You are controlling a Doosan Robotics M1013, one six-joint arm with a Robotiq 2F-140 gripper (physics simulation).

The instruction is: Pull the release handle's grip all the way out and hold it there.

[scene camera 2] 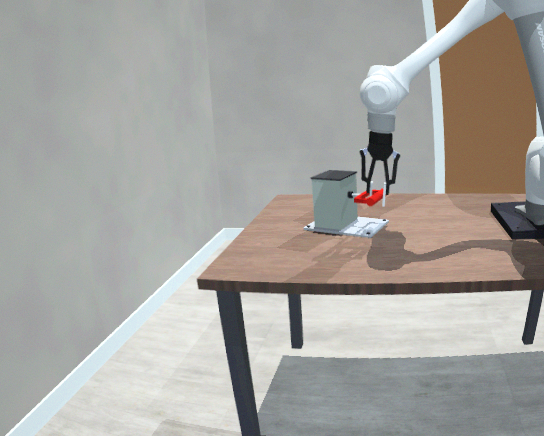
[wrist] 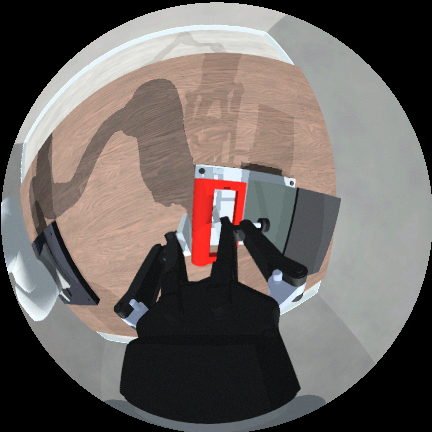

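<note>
The release handle's red grip [scene camera 2: 374,198] [wrist: 202,200] is a rectangular loop with a thick outer bar. It stands out from the side of the grey-green housing [scene camera 2: 334,205] [wrist: 270,204], at a short rod with a black collar [scene camera 2: 350,194] [wrist: 264,225]. My gripper [scene camera 2: 378,192] [wrist: 201,218] points down and is shut on the grip's outer bar. One finger pad is on the bar's outer side, the other goes down into the loop's opening. The black finger hides part of the loop's inner side in the wrist view.
The housing has a dark top [scene camera 2: 334,175] [wrist: 314,230] and stands on a light metal baseplate [scene camera 2: 378,223] [wrist: 201,170] with bolted corners. The wooden table [scene camera 2: 260,260] [wrist: 115,200] carries the robot's black base plate [scene camera 2: 505,220] [wrist: 75,272]. Walls stand behind the table.
</note>
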